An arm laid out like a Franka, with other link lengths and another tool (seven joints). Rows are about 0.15 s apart.
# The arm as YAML. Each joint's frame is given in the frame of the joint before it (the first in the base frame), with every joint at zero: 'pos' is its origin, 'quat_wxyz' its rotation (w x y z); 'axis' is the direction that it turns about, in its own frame. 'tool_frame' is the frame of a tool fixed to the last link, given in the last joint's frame.
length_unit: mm
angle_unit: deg
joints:
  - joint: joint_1
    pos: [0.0, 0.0, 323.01]
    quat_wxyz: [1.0, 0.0, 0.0, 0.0]
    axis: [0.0, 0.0, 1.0]
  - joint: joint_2
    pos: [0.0, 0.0, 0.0]
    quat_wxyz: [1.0, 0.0, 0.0, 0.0]
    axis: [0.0, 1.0, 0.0]
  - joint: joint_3
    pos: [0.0, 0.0, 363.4]
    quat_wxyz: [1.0, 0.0, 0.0, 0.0]
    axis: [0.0, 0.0, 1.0]
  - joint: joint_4
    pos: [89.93, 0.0, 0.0]
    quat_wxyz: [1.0, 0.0, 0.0, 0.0]
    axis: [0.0, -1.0, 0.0]
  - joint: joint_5
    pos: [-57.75, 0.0, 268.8]
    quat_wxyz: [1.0, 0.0, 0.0, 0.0]
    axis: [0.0, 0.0, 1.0]
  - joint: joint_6
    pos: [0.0, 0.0, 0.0]
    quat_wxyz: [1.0, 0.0, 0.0, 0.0]
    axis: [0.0, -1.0, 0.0]
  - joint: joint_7
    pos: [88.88, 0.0, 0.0]
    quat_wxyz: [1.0, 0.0, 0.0, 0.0]
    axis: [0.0, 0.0, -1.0]
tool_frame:
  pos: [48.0, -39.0, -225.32]
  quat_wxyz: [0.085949, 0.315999, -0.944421, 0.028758]
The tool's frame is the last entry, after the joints.
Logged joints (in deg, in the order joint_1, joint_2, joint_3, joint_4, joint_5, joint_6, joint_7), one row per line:
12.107 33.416 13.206 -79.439 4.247 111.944 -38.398
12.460 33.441 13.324 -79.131 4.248 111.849 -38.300
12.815 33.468 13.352 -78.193 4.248 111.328 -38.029
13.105 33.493 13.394 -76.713 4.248 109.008 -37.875
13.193 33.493 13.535 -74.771 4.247 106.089 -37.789
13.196 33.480 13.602 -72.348 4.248 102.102 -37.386
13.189 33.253 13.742 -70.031 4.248 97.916 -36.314
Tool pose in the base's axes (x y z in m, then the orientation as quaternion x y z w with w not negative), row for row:
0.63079 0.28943 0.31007 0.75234 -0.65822 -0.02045 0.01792
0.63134 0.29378 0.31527 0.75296 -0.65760 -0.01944 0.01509
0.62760 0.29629 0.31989 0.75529 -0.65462 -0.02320 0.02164
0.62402 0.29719 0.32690 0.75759 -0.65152 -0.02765 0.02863
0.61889 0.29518 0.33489 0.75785 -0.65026 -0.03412 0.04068
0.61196 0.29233 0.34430 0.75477 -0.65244 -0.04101 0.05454
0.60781 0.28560 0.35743 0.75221 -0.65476 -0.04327 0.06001
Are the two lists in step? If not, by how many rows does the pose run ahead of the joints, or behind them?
The pose runs 1 row ahead of the joints: the pose in row i belongs to the joints in row i + 1.
